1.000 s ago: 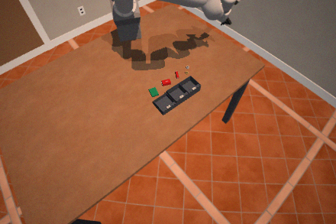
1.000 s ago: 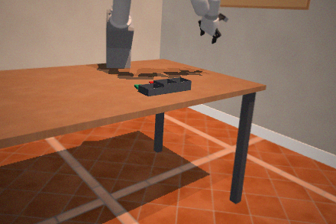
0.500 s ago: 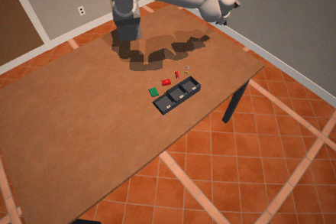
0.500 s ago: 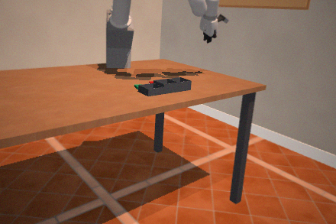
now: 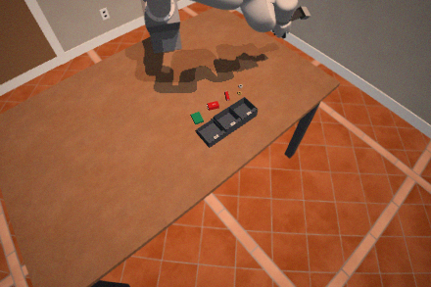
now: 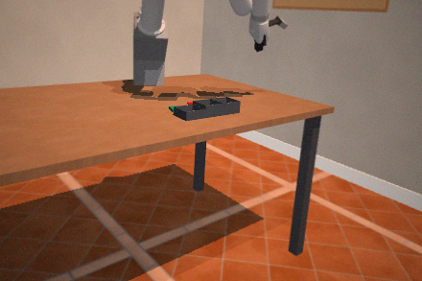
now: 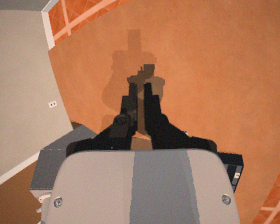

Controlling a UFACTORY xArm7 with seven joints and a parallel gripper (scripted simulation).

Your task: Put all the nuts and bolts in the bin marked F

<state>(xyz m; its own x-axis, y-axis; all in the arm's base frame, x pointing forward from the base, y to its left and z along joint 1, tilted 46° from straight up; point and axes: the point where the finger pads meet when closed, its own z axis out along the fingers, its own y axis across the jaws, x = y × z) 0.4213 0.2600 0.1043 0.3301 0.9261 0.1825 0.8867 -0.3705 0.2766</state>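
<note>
Now: the dark three-compartment bin row 3 cm behind my hand, 38 cm to the right of it and 22 cm below it. From my hand the other things lie so: silver nut 7 cm behind, 16 cm to the right, 24 cm below; then brass nut 6 cm behind, 20 cm to the right, 24 cm below; then red cylinder 10 cm behind, 25 cm to the right, 23 cm below.
</note>
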